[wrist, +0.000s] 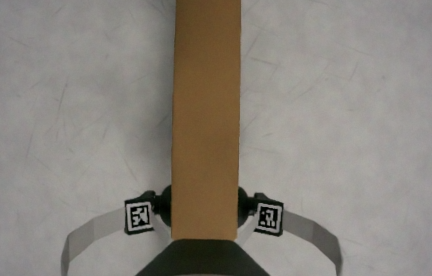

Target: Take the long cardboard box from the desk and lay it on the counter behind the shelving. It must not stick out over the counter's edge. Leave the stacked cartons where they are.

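Frame: origin at the robot's base, x ahead, y left, z up, level; centimetres.
Seen in the pictures: hand at its tool point: (pixel 204 202).
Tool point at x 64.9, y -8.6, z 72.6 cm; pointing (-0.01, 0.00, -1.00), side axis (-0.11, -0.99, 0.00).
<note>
A point is followed by its place in that frame.
The long cardboard box (pixel 207 110) @(z 75.7, x 72.4, y -9.6 cm) is plain brown and runs from the top edge of the wrist view down to the gripper's palm, its far end out of view. My gripper (pixel 205 206) @(z 72.6, x 64.9, y -8.6 cm) is shut on the box near its near end, with one dark round fingertip pressed against each long side. The inner faces of the fingertips are hidden by the box. The counter, the shelving and the stacked cartons do not show in this view.
A pale grey, scratched surface (pixel 330 115) @(z 69.3, x 71.4, y -22.0 cm) lies beneath the box on both sides. A soft shadow falls along the box's left side.
</note>
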